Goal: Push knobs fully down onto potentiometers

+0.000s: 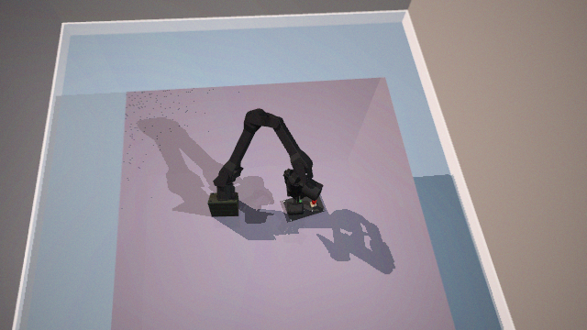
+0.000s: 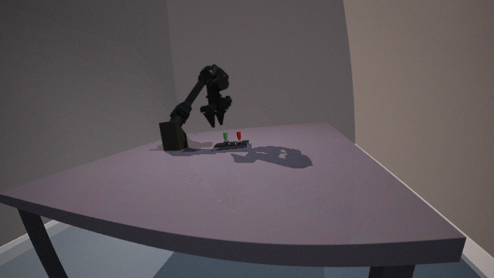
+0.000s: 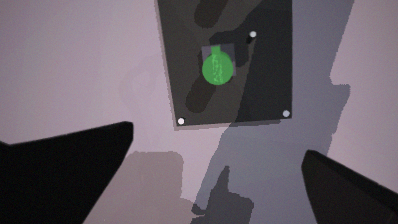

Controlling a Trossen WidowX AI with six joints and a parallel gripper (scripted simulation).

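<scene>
Right now my gripper tip is 50 mm above the green knob and 30 mm short of it. The rest, counted from my gripper tip: red knob (100 mm ahead, 50 mm below, 10 mm to the right).
</scene>
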